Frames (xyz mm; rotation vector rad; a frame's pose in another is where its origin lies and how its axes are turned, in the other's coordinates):
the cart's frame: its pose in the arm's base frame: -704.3 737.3 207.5 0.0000 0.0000 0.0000
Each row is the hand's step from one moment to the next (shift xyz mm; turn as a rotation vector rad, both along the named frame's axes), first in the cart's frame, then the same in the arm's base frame.
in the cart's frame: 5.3 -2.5 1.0 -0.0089 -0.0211 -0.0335
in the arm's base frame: 5.3 -2.5 1.0 -0.0089 -0.0211 -0.0335
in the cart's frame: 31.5 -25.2 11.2 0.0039 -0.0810 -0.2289
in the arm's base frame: 31.5 -25.2 11.2 0.0039 -0.0810 -0.2289
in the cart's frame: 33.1 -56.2 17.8 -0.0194 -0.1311 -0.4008
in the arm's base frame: 33.1 -56.2 17.8 -0.0194 -0.1311 -0.4008
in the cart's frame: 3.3 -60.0 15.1 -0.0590 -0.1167 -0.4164
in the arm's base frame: 3.3 -60.0 15.1 -0.0590 -0.1167 -0.4164
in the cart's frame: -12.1 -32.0 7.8 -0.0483 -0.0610 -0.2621
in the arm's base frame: -12.1 -32.0 7.8 -0.0483 -0.0610 -0.2621
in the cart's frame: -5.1 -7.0 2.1 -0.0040 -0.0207 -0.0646
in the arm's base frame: -5.1 -7.0 2.1 -0.0040 -0.0207 -0.0646
